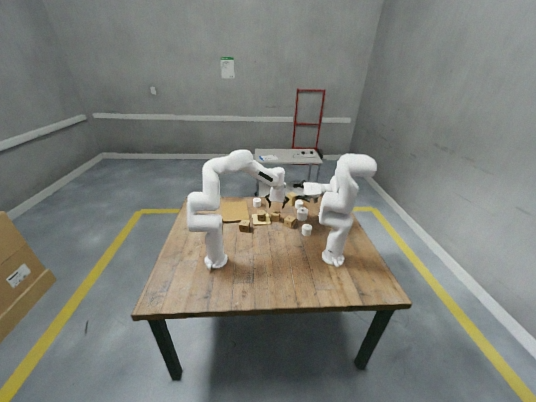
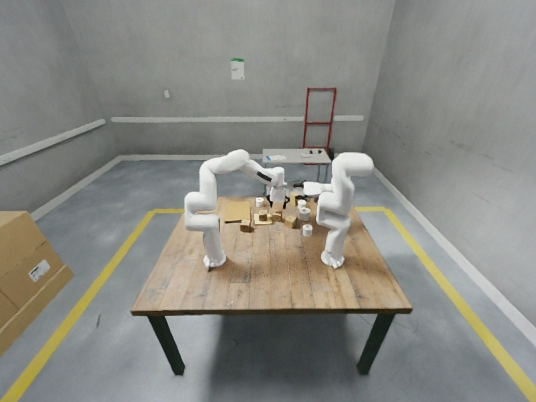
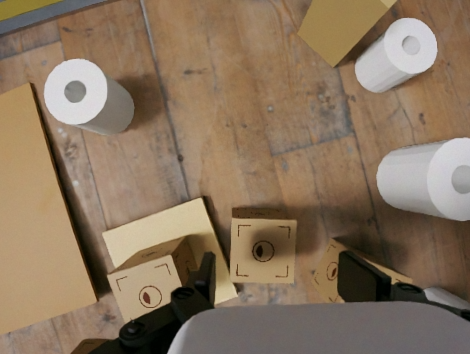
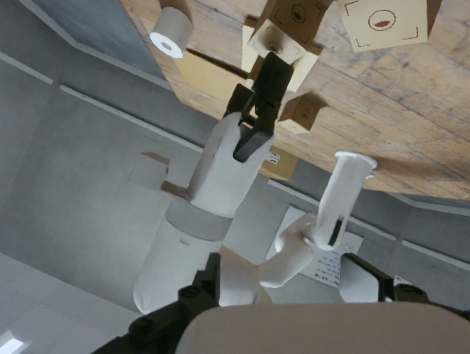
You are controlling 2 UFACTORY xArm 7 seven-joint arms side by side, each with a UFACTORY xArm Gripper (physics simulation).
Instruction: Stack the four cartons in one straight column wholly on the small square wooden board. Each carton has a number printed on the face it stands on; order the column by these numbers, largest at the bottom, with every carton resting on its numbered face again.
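Seen in the pictures: left gripper, fingertip midpoint: [image 1: 276, 207] [image 2: 277, 207] [image 3: 277, 272] [image 4: 261, 77]; right gripper, fingertip midpoint: [image 1: 294, 191] [image 2: 294, 191] [image 4: 280, 273]; left arm's base at its link origin: [image 1: 216, 260] [image 2: 215, 259] [image 4: 356, 158]; right arm's base at its link origin: [image 1: 332, 257] [image 2: 332, 258].
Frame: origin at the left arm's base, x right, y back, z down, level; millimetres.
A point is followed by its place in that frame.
One carton [image 1: 261, 217] {x 198, y -391, z -45 mm} [image 3: 146, 296] {x 190, y -420, z -70 mm} stands on the small square board [image 1: 257, 221] {x 172, y -384, z -12 mm} [image 3: 155, 220] {x 180, y -473, z -12 mm}. A second carton [image 1: 275, 217] {x 294, y -419, z -37 mm} [image 3: 262, 250] {x 292, y -449, z -58 mm} [image 4: 300, 17] {x 321, y -442, z -31 mm} stands on the table right beside the board. A third carton [image 1: 290, 221] {x 401, y -364, z -57 mm} [image 3: 325, 275] {x 365, y -401, z -21 mm} [image 4: 385, 22] {x 396, y -393, z -58 mm} stands farther right, turned. A fourth carton [image 1: 245, 226] {x 112, y -268, z -50 mm} [image 2: 245, 225] {x 108, y -272, z -53 mm} [image 4: 302, 114] {x 130, y -302, z -33 mm} stands front left of the board. Their undersides and numbers are hidden. My left gripper [image 1: 277, 201] {x 296, y -449, z -101 mm} [image 3: 277, 272] {x 296, y -449, z -101 mm} is open and empty above the second carton, pointing down. My right gripper [image 1: 301, 192] {x 408, y -399, z -271 mm} is open and empty, raised at the right.
White rolls [image 1: 257, 202] {x 137, y -578, z -45 mm} [image 1: 302, 214] {x 481, y -462, z -56 mm} [image 1: 306, 230] {x 509, y -299, z -46 mm} [image 3: 87, 95] {x 139, y -601, z -53 mm} [image 3: 397, 55] {x 439, y -626, z -49 mm} stand behind the board and at the right. A flat brown panel [image 1: 234, 210] {x -22, y -489, z -12 mm} [image 3: 35, 215] {x 40, y -486, z -13 mm} lies left of the board. A taller tan box [image 1: 291, 198] {x 393, y -645, z -69 mm} [image 3: 340, 25] {x 383, y -657, z -49 mm} stands at the back right, near my right gripper.
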